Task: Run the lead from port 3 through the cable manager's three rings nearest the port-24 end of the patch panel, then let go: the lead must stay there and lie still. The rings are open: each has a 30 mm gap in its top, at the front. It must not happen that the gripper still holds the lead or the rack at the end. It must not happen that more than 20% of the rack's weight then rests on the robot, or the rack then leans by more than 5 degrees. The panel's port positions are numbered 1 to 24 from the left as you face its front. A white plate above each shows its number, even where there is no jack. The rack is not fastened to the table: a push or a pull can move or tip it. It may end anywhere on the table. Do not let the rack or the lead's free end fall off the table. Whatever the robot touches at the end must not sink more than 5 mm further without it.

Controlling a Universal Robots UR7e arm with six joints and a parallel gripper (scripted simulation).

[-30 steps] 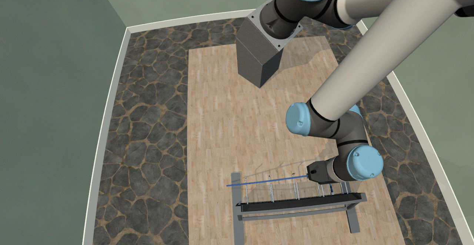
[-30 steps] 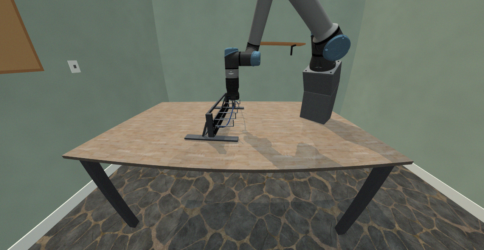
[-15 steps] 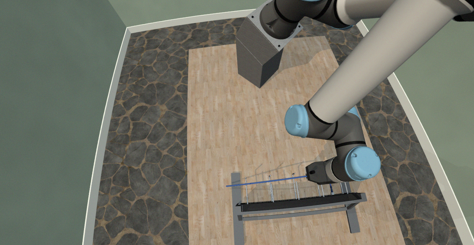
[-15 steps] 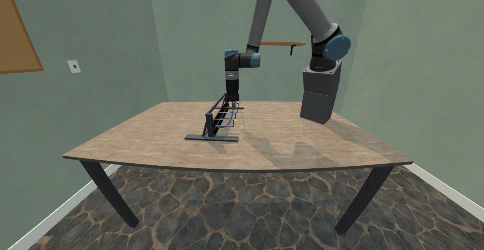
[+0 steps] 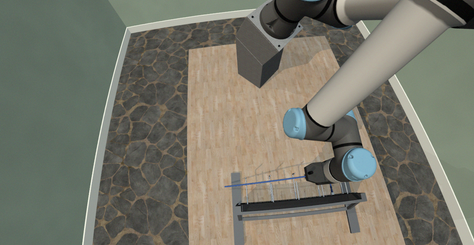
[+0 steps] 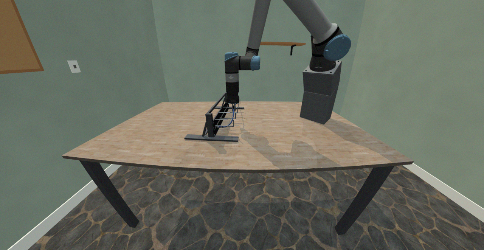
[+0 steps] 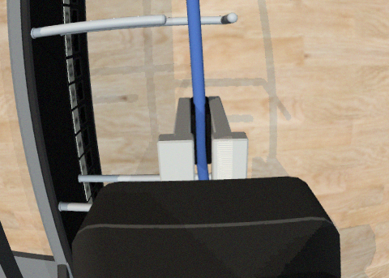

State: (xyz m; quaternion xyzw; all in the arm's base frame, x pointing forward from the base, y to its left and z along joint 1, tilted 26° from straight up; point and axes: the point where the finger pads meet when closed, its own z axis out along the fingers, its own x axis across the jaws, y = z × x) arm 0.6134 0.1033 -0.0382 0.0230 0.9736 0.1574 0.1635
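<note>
Right now my hand is 100 mm short of the black patch panel rack, 50 mm to the left of it and 40 mm above it.
</note>
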